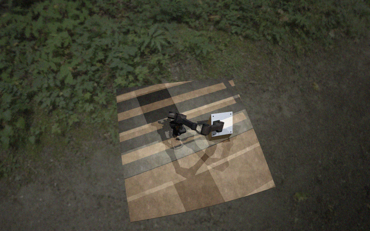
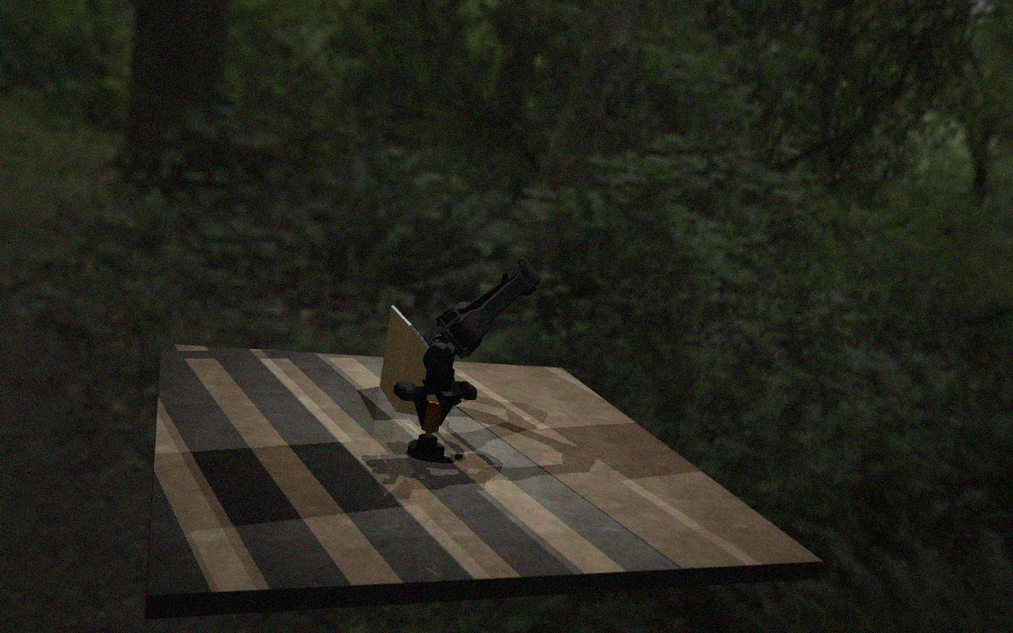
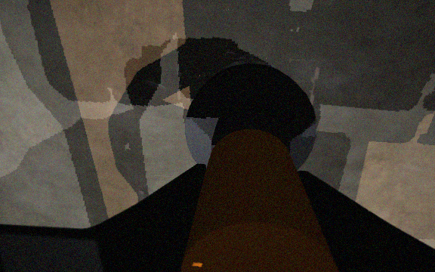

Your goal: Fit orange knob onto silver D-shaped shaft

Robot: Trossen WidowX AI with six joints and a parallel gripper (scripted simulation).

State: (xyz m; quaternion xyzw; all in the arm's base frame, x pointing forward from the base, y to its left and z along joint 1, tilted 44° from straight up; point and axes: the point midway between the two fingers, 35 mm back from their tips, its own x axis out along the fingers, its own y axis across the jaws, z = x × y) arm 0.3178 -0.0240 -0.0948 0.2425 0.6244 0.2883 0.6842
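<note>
Right now my gripper tip is 4 cm above the round dark pedestal. From my gripper tip the other things lie so: orange knob (3 cm above).
</note>
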